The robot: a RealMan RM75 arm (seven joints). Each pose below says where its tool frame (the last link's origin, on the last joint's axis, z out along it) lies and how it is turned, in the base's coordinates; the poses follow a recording.
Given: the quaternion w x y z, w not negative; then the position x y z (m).
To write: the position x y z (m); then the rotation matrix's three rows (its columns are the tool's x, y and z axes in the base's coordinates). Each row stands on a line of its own. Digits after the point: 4 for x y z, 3 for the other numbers.
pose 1, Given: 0.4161, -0.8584, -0.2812, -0.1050, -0.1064, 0.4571, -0.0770
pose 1, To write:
-0.1064, 0.4571, -0.0770
0.820, 0.570, -0.054
0.395, -0.496, 0.773
0.414, -0.655, -0.632

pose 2, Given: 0.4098, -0.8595, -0.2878, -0.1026, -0.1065, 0.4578, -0.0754
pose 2, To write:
-0.1065, 0.4578, -0.0754
0.813, 0.579, -0.060
0.411, -0.498, 0.763
0.412, -0.645, -0.643

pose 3, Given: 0.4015, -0.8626, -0.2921, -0.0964, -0.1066, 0.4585, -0.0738
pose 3, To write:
-0.1066, 0.4585, -0.0738
0.811, 0.581, -0.068
0.427, -0.507, 0.749
0.401, -0.636, -0.659

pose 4, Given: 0.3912, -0.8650, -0.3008, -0.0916, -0.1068, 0.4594, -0.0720
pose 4, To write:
-0.1068, 0.4594, -0.0720
0.802, 0.592, -0.077
0.449, -0.513, 0.732
0.394, -0.622, -0.677

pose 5, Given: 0.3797, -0.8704, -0.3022, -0.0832, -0.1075, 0.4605, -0.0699
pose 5, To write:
-0.1075, 0.4605, -0.0699
0.804, 0.589, -0.085
0.463, -0.529, 0.711
0.374, -0.611, -0.698

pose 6, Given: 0.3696, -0.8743, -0.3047, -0.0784, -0.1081, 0.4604, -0.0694
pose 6, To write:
-0.1081, 0.4604, -0.0694
0.802, 0.591, -0.088
0.475, -0.541, 0.694
0.362, -0.599, -0.714

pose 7, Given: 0.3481, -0.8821, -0.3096, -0.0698, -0.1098, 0.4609, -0.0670
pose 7, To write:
-0.1098, 0.4609, -0.0670
0.799, 0.595, -0.092
0.498, -0.566, 0.657
0.339, -0.571, -0.748

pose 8, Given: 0.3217, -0.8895, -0.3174, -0.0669, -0.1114, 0.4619, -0.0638
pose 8, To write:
-0.1114, 0.4619, -0.0638
0.790, 0.608, -0.085
0.522, -0.591, 0.615
0.323, -0.530, -0.784

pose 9, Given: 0.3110, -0.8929, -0.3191, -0.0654, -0.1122, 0.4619, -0.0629
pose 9, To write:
-0.1122, 0.4619, -0.0629
0.788, 0.610, -0.082
0.529, -0.603, 0.597
0.315, -0.514, -0.798

